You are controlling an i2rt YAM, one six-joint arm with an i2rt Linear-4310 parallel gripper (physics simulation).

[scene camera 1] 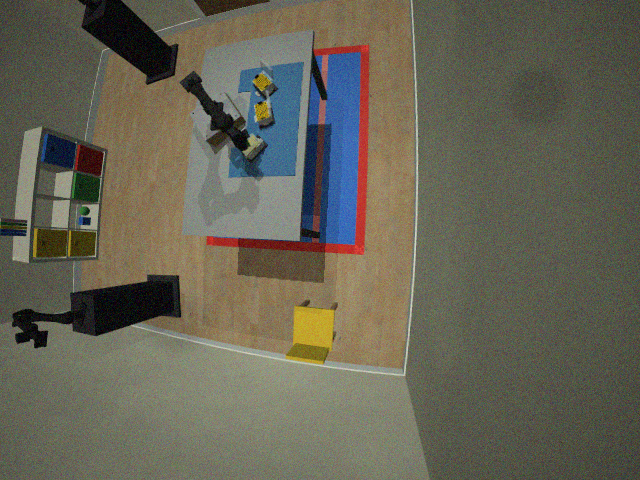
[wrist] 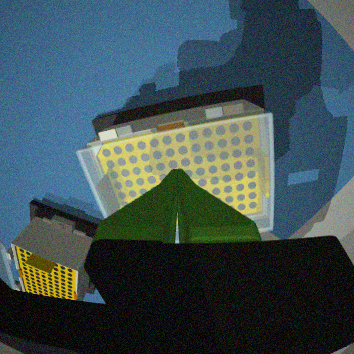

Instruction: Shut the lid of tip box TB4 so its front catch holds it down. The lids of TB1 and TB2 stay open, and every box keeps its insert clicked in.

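Places are measured from the arm's base along level axes (x ahead, y left, z up), in millimetres.
Where they show: gripper, fingertip midpoint: (scene camera 1: 250,145) (wrist: 176,177).
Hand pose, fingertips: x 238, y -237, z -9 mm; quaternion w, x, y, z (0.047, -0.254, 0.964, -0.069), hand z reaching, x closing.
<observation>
Things, the pixels of their top centre, and the offset from my fingertips. "pt": a spot on its surface instead. Level surfaces: height alone.
- tip box, top centre: (wrist: 185,209) (scene camera 1: 247,143) dz +0, dx -17, dy +18 mm
- yellow insert, top centre: (wrist: 181,192) (scene camera 1: 249,144) dz -3, dx -9, dy +9 mm
- orange piece, surface spot: (wrist: 171,126) pt dz -8, dx +18, dy -24 mm
- blue mat, surface height: dz -77 mm
- grey table, surface height: dz -80 mm
A tip box (scene camera 1: 257,151) (wrist: 195,117) with a grey body and yellow insert (wrist: 215,160) lies under the gripper; its label is not readable, so I cannot confirm it is TB4. Its clear lid (wrist: 270,175) lies over the insert, and an orange piece (wrist: 171,126) shows at the lid's far edge. Whether the catch holds the lid is not clear. My gripper (scene camera 1: 248,145) (wrist: 176,177) is shut and empty, with its green fingertips over the middle of the lid; contact cannot be told. Two other boxes (scene camera 1: 263,112) (scene camera 1: 263,83) show yellow inserts; one box (wrist: 55,240) shows at lower left in the wrist view.
The boxes stand on a blue mat (scene camera 1: 281,155) (wrist: 75,60) on the grey table (scene camera 1: 258,206). A neighbouring box is close on the left in the wrist view. A brownish object (scene camera 1: 217,142) stands beside the arm. The arm's shadow falls across the mat.
</observation>
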